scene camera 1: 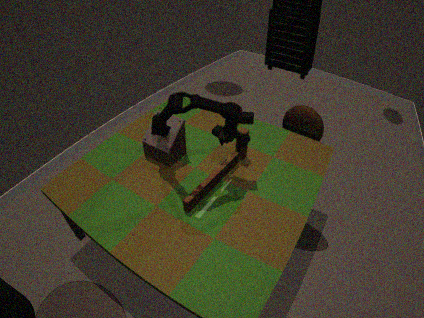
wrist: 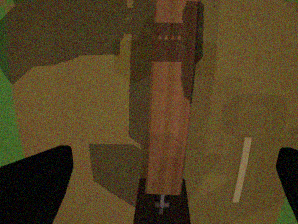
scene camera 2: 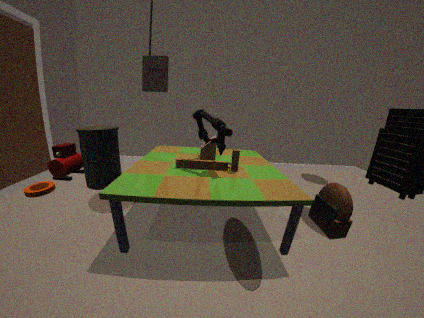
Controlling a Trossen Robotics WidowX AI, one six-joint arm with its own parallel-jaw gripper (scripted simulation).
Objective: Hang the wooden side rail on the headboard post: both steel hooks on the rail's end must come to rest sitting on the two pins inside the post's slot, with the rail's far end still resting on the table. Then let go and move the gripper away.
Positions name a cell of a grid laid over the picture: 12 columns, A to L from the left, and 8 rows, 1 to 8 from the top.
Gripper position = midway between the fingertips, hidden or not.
Observation:
My gripper (wrist: H6) is open and holds nothing. I also see a wooden side rail (scene camera 1: G5).

